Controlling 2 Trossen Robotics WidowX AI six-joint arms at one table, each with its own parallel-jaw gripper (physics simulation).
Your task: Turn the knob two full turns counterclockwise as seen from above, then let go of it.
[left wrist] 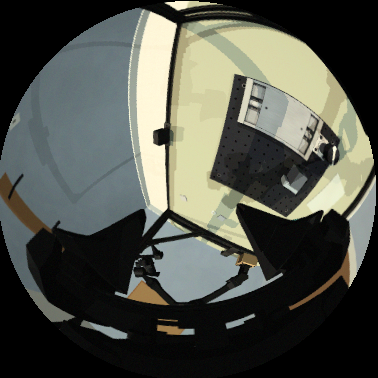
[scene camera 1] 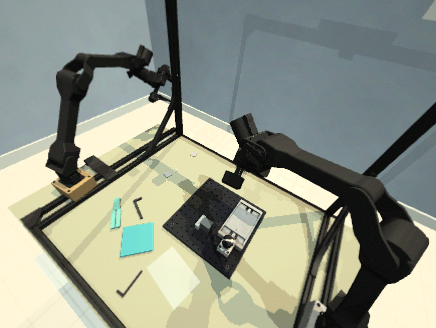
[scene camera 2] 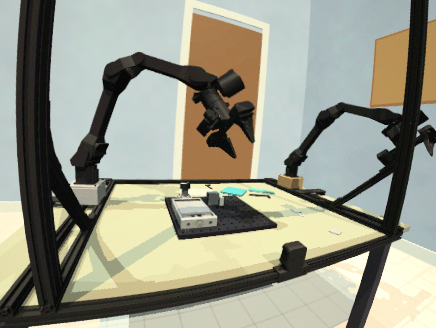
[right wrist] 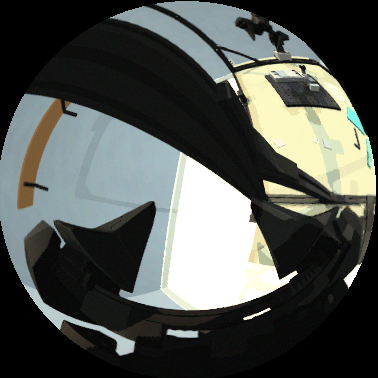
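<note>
The black knob stands upright at one end of a long whitish device on a black perforated board. My left gripper is open and empty, high above the table and well apart from the knob. In scene camera 1 its fingers are partly hidden. My right gripper is open and empty, raised far from the knob near the frame post. In scene camera 2 that post partly hides it. Which way the knob has turned cannot be told.
A small grey block stands on the board beside the device. A teal square, a teal tool and two dark L-shaped keys lie on the table. Black rails edge it.
</note>
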